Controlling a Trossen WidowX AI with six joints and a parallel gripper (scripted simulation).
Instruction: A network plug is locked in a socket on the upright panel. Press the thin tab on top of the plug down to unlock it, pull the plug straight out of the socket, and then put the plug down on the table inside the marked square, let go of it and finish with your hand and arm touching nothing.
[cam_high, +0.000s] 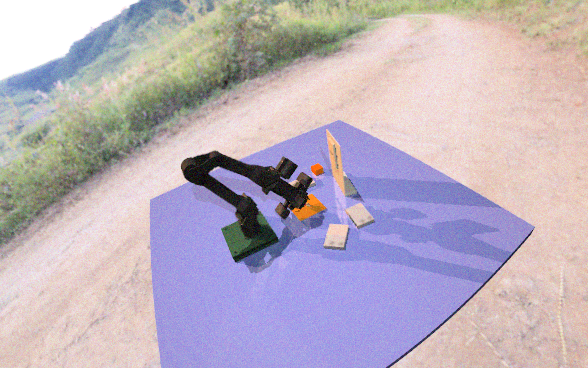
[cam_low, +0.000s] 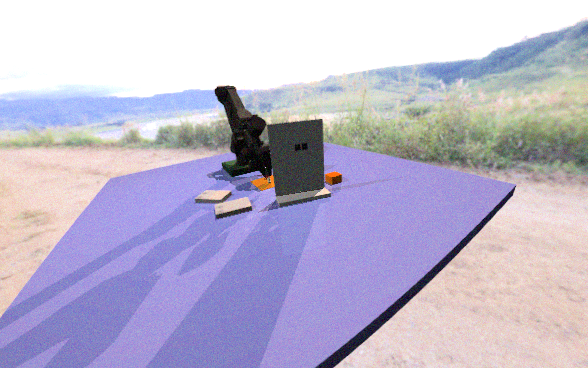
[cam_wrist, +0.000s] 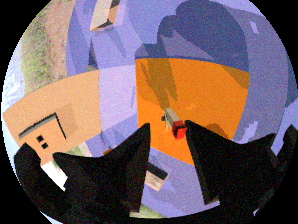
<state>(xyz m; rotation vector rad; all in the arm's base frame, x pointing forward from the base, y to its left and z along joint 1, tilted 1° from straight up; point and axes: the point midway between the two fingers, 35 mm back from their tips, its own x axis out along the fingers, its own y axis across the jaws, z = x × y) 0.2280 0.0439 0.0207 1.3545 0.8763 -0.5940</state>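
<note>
The plug lies 10 mm below my gripper tip. Also, from my gripper tip: orange block 140 mm ahead, 210 mm to the left, 10 mm below; then tan panel 180 mm ahead, 50 mm to the left, 90 mm above; then orange marked square 20 mm below.
</note>
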